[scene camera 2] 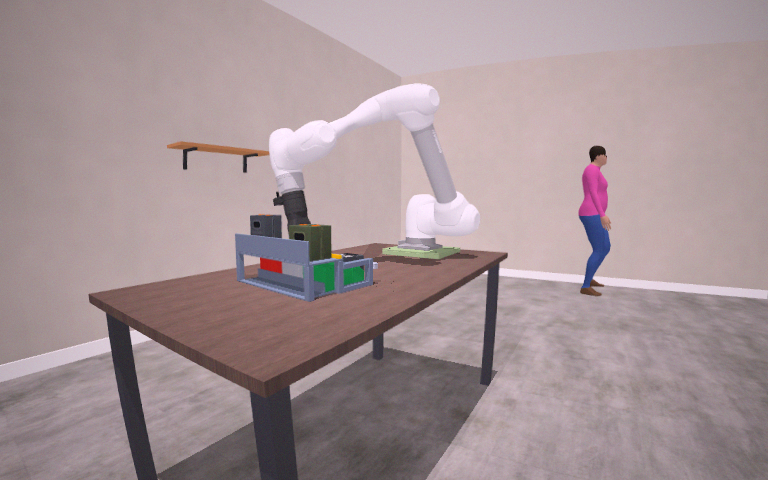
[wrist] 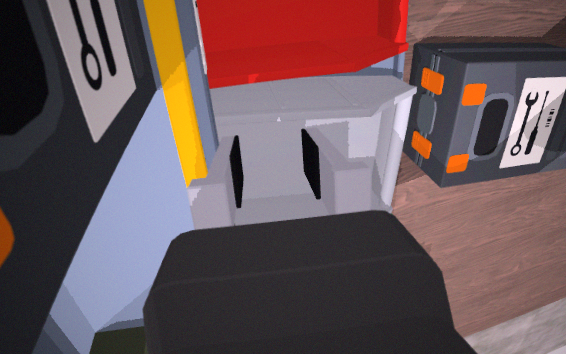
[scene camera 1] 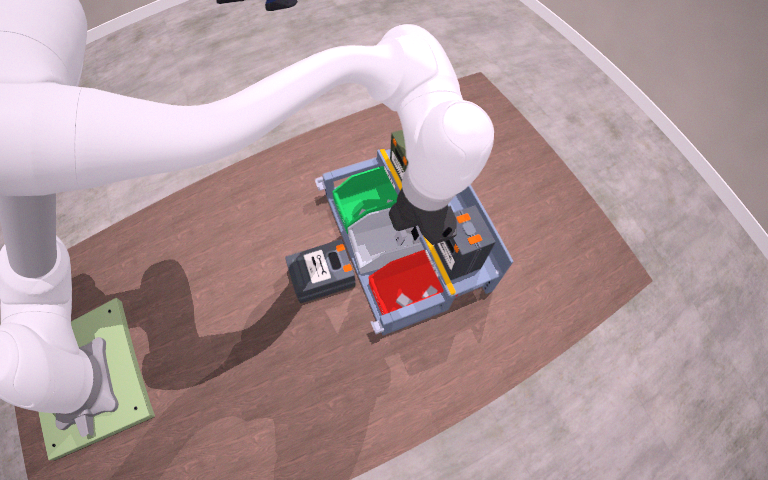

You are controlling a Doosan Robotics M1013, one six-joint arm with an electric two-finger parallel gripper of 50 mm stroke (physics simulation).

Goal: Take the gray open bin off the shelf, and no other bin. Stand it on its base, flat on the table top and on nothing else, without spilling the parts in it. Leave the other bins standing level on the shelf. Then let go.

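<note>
The gray open bin stands in the front part of the blue-gray shelf. It stands between the green bin and the red bin. My gripper is open over the rear part of the gray bin, near the yellow strip. Its fingers stand apart, with the bin's inside showing between the black pads and no wall between them. How deep they reach is unclear. Parts in the gray bin cannot be made out. In scene camera 2 the fingertips are hidden.
A dark case lies on the table at the shelf's front. A tall dark case and an olive case stand on the shelf behind the yellow strip, close to the gripper.
</note>
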